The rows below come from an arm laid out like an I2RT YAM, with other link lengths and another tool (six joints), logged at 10 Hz.
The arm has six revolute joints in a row. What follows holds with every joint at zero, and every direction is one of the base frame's.
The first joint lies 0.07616 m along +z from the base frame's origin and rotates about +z.
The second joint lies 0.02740 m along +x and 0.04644 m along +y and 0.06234 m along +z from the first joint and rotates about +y.
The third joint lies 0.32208 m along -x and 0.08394 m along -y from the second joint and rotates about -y.
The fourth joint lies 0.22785 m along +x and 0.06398 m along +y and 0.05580 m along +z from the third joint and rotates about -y.
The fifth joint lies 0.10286 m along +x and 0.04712 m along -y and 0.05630 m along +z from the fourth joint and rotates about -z.
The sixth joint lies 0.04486 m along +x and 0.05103 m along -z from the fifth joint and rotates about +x.
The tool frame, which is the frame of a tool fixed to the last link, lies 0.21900 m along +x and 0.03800 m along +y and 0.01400 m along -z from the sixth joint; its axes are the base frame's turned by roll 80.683, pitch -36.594 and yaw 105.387 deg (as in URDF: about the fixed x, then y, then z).
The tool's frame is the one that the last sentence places.
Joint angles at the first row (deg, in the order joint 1, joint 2, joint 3, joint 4, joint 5, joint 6):
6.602, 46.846, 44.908, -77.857, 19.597, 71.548
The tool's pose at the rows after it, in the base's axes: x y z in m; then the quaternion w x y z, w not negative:
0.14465, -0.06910, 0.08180, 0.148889, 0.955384, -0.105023, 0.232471
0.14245, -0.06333, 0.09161, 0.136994, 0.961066, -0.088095, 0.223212
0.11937, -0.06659, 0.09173, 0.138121, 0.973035, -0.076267, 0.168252
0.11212, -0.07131, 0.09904, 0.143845, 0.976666, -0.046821, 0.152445
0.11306, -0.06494, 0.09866, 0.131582, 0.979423, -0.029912, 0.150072
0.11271, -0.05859, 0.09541, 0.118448, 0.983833, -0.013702, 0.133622
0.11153, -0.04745, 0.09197, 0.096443, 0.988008, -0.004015, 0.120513
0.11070, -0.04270, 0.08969, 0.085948, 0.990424, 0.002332, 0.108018
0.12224, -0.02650, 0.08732, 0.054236, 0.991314, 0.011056, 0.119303
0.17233, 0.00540, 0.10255, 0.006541, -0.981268, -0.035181, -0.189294
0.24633, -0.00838, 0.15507, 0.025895, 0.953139, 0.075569, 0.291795
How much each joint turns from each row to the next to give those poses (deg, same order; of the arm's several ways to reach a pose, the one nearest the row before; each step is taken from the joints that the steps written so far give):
-4.218, -1.142, 1.667, -0.542, -1.750, -4.651
-1.937, 1.218, 3.241, -2.188, -1.929, -3.856
-4.653, 3.685, 2.822, -4.305, -0.974, -5.276
-2.210, 1.159, 2.377, -2.027, 0.610, -5.465
-0.178, 0.438, 0.267, 0.085, -1.310, -2.204
0.001, 2.106, 0.176, 0.084, -1.229, -1.754
-0.001, 1.585, 0.001, -0.086, -2.280, -1.144
-0.082, 1.580, 0.088, -0.002, -0.978, -0.787
-0.001, 0.706, -0.526, 2.186, -3.660, -1.399
0.171, 0.702, 1.309, 6.586, -7.818, -3.081
0.269, 1.493, 7.632, 6.505, 1.623, -4.204

